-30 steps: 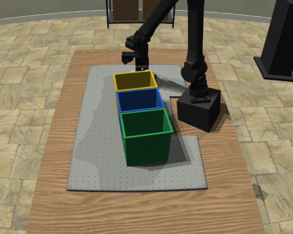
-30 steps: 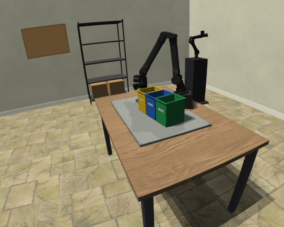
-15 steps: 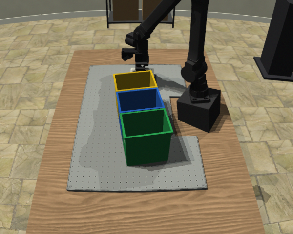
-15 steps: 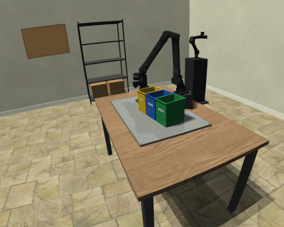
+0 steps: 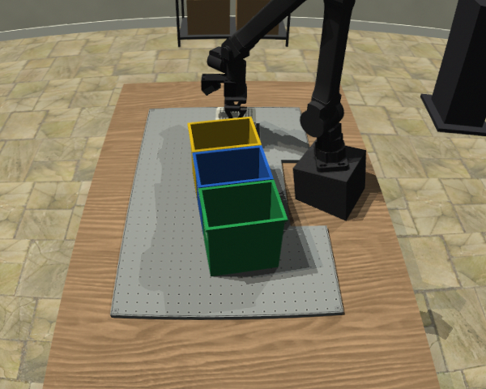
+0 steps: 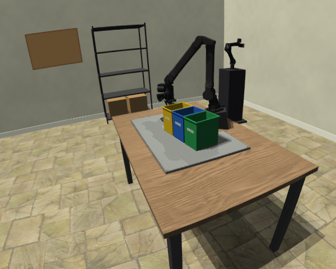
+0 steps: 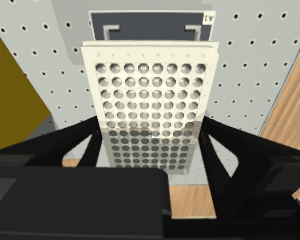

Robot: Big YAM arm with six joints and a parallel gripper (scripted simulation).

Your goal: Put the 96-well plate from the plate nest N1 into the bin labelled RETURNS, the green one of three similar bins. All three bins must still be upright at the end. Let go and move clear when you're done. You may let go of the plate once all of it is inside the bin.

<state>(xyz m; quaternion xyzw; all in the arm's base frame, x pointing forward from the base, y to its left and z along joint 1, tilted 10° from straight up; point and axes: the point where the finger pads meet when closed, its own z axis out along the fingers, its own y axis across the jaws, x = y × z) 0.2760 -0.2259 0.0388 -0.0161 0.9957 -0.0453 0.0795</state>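
My hand is 8 cm above the plate nest N1. The rest, counted from my hand: yellow bin (2 cm ahead, 23 cm to the left); then 96-well plate (right at my hand); then blue bin (1 cm behind, 35 cm to the left).
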